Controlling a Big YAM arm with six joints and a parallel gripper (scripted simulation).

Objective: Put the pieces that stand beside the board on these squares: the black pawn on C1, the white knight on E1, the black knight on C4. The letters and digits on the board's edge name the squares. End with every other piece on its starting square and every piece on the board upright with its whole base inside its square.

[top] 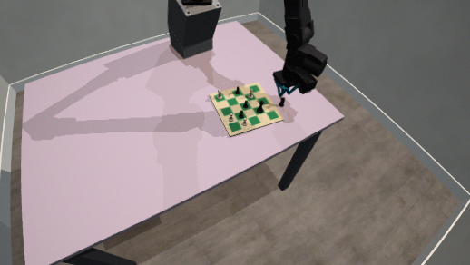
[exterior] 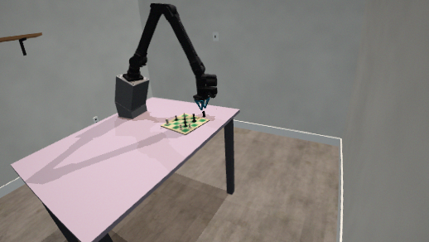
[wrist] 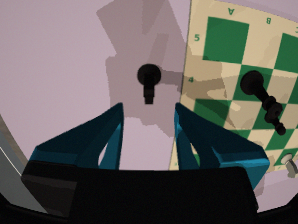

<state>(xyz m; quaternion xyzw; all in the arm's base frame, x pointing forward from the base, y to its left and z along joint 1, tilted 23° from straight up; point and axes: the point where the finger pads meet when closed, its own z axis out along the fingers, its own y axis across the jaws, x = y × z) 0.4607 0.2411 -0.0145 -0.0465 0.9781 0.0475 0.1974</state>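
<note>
The black knight lies 4 cm below my hand. Also, from my hand: white knight 10 cm behind, 22 cm to the right, 4 cm below; then chessboard 2 cm behind, 14 cm to the right, 6 cm below.
</note>
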